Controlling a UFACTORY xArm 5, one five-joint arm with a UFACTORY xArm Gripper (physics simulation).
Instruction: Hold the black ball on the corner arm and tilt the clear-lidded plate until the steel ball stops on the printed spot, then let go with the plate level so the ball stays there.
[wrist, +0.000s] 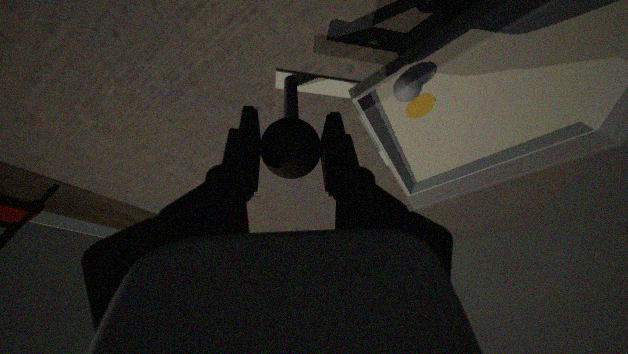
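Note:
My gripper (292, 128) is shut on the black ball (291, 152), one finger on each side of it. A dark stem (291, 102) joins the ball to the pale corner arm (327, 88), which runs to the near left corner of the clear-lidded plate (480, 127). The steel ball (407, 90) is inside the plate, at the upper left edge of the yellow printed spot (421, 106), close beside it and not centred on it. A dark shadow lies above the steel ball. The plate's exact tilt cannot be told from this view.
A dark structure (367, 39) stands along the plate's upper left side, and broad shadows fall over the plate's upper part. The brown speckled table top (125, 100) lies beneath. A red item (12, 214) with dark bars is at the left edge.

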